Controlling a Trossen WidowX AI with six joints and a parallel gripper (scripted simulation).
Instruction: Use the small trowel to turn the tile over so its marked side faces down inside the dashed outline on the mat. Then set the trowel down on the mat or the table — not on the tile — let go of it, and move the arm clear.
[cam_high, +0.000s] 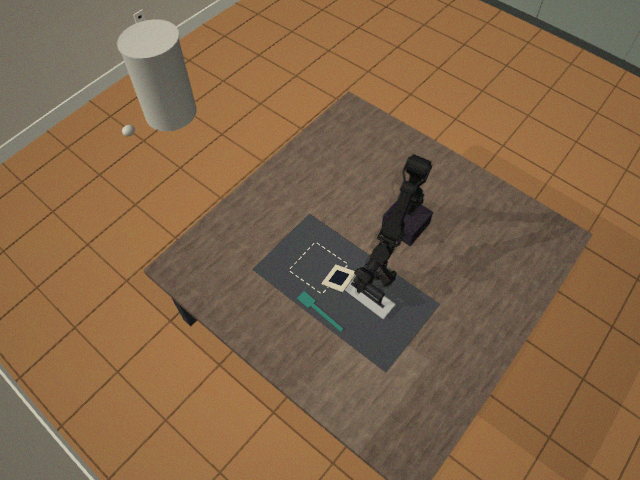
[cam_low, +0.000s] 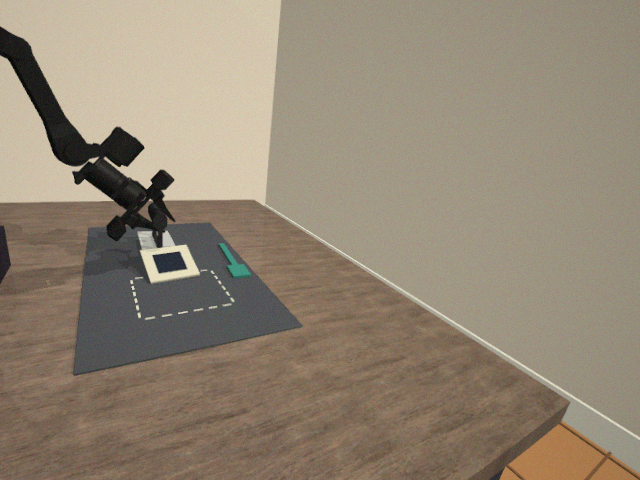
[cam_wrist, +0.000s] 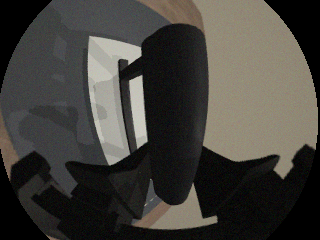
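Now: the tile 4 cm behind my gripper tip, 10 cm to the right of it and 5 cm below it. From my gripper tip the other things lie so: grey mat: 3 cm behind, 7 cm to the right, 9 cm below; teal trowel: 11 cm ahead, 12 cm to the right, 7 cm below.
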